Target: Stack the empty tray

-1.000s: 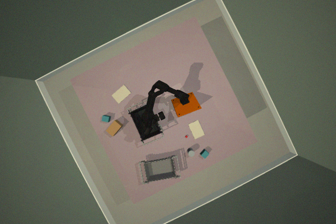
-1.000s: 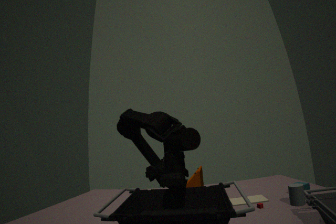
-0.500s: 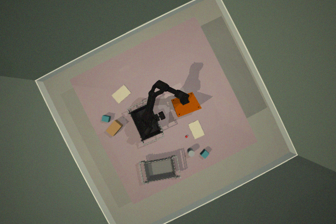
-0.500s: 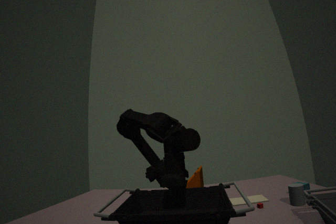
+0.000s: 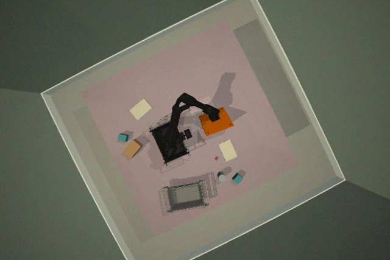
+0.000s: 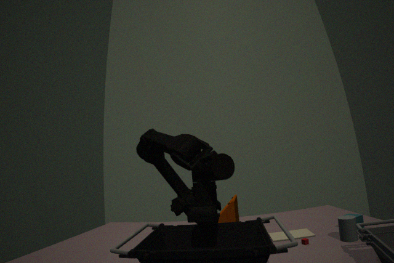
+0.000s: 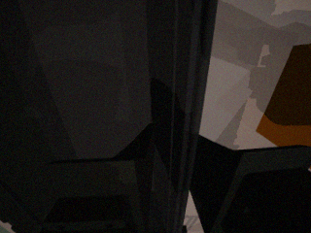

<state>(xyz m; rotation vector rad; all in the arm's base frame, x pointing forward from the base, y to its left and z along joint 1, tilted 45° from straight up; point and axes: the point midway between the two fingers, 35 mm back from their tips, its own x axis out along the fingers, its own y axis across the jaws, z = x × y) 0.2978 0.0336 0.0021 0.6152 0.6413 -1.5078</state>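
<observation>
Right now my gripper tip is 7 cm short of the black tray and 3 cm below it. The rest, counted from my gripper tip: small red cube 28 cm to the left, 19 cm behind, 8 cm below; grey cylinder 42 cm to the left, 17 cm behind, 5 cm below; tan block 37 cm ahead, 6 cm to the right, 5 cm below.
</observation>
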